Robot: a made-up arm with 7 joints. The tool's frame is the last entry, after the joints.
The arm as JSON. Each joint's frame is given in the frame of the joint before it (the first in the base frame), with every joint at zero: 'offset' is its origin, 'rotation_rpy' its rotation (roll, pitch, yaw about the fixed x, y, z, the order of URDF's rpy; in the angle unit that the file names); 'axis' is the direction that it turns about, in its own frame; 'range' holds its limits. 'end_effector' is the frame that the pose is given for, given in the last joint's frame.
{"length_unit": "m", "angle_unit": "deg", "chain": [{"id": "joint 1", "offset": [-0.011, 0.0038, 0.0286], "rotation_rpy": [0.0, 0.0, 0.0], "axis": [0.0, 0.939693, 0.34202], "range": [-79.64, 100.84]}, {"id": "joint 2", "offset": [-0.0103, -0.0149, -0.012], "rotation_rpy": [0.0, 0.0, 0.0], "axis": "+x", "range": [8.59, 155.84]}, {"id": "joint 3", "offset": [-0.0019, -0.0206, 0.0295], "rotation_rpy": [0.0, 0.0, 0.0], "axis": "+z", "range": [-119.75, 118.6]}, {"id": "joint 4", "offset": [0.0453, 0.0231, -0.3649], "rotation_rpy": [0.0, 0.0, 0.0], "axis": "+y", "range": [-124.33, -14.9]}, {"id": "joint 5", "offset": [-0.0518, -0.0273, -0.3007], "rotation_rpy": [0.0, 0.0, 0.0], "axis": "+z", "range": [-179.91, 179.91]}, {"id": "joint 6", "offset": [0.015, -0.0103, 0.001], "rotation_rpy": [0.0, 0.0, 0.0], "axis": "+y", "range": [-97.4, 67.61]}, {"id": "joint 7", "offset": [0.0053, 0.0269, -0.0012], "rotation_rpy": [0.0, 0.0, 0.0], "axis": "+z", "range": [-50.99, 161.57]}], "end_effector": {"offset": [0.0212, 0.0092, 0.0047], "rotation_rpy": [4.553, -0.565, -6.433]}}
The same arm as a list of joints. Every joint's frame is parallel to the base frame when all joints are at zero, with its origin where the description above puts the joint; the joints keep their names.
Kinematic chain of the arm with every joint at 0, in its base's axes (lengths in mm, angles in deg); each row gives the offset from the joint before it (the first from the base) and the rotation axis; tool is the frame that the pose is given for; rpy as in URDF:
joint 1: xyz -11.0 3.8 28.6 axis 0 0.9397 0.342
joint 2: xyz -10.3 -14.9 -12.0 axis +x
joint 3: xyz -1.9 -20.6 29.5 axis +z
joint 4: xyz 45.3 23.1 -364.9 axis +y
joint 5: xyz -51.8 -27.3 -300.7 axis +z
joint 6: xyz 15.0 -10.3 1.0 axis +y
joint 7: xyz 5.3 26.9 -1.2 axis +z
tool: xyz 21.2 9.2 4.7 rpy 4.55 -0.56 -6.43
Joint limits (deg, base to tool): -79.64..100.84 8.59..155.84 -119.75..118.60 -124.33..-14.90 -179.91..179.91 -97.40..67.61 -50.99..161.57

